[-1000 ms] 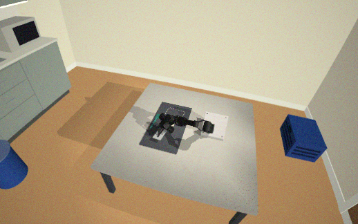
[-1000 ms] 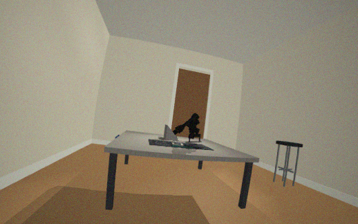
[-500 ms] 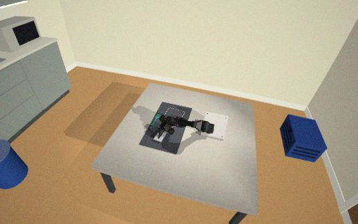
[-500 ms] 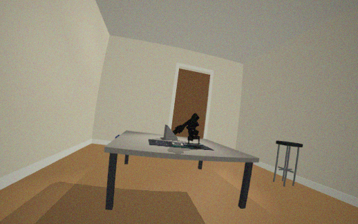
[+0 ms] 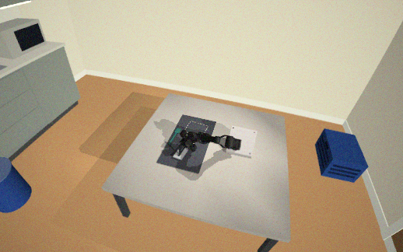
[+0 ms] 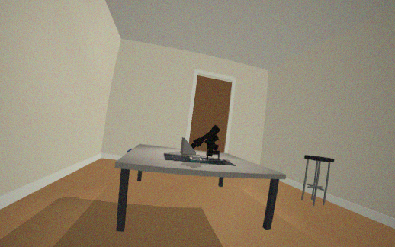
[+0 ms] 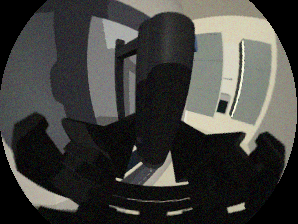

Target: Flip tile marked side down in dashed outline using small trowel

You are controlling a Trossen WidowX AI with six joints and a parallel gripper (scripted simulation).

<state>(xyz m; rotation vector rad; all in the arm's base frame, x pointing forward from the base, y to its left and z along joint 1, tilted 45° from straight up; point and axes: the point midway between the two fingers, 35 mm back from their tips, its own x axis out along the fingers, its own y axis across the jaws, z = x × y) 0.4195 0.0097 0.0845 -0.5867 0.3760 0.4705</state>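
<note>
The dark mat is 110 mm to the right of my gripper tip, 80 mm below it and 50 mm behind it. From my gripper tip the other things lie so: tile (130 mm to the right, 60 mm behind, 50 mm below); then teal-handled trowel (150 mm to the right, 80 mm ahead, 50 mm below).
</note>
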